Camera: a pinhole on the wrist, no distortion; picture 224 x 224 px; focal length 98.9 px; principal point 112.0 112.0 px. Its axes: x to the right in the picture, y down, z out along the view. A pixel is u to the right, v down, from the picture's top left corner.
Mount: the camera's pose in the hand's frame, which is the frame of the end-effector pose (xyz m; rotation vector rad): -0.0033 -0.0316 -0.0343 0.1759 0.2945 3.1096
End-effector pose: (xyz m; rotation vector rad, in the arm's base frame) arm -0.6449 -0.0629 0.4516 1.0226 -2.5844 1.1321
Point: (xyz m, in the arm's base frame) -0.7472 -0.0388 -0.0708
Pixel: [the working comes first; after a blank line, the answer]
In the camera's frame: 0.1789 -0.3434 0.4281

153 33
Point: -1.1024 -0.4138 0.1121
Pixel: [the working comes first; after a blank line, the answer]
In the camera's frame: -0.3477 -0.2648 0.5576

50 65
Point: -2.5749 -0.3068 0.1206
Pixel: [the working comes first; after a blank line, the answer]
In the camera's frame: -1.4126 -1.2869 0.5887

outside the picture
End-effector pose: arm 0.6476 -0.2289 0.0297 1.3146 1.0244 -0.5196
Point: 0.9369 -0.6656 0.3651
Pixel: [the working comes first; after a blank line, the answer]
In the camera's frame: 0.2987 -0.2423 0.5408

167 68
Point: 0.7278 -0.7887 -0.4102
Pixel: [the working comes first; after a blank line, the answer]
In the camera's frame: -0.2223 0.3792 0.5877

75 176
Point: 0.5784 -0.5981 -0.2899
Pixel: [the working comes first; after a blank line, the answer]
In the camera's frame: -0.1179 0.3479 0.3402

78 213
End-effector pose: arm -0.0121 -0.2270 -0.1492 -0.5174 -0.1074 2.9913
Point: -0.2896 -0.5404 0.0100
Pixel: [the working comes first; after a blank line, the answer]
In the camera's frame: -0.1328 -0.2926 0.3726

77 34
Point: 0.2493 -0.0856 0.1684
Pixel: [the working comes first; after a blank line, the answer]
In the camera's frame: 0.3508 0.2024 0.1641

outside the picture
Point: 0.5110 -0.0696 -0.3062
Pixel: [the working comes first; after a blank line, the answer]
In the camera's frame: 0.3774 0.1002 -0.3677

behind the camera
